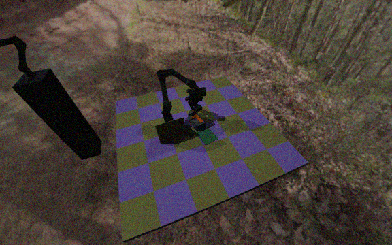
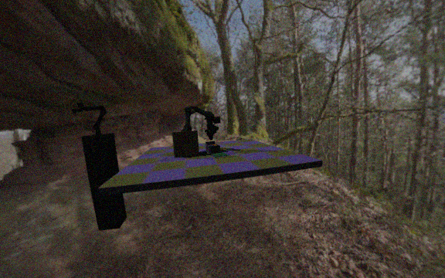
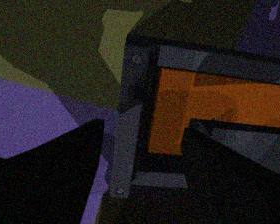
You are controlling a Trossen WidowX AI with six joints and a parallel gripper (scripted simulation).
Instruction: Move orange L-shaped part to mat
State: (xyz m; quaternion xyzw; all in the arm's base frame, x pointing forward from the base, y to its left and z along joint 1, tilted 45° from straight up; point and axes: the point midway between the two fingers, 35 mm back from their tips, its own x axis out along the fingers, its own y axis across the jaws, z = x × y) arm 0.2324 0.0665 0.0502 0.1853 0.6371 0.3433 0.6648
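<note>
Right now my gripper tip is 5 cm to the left of the orange L-shaped part and 5 cm above it. Round my gripper tip: green mat 21 cm to the right, 12 cm below, 4 cm ahead.
</note>
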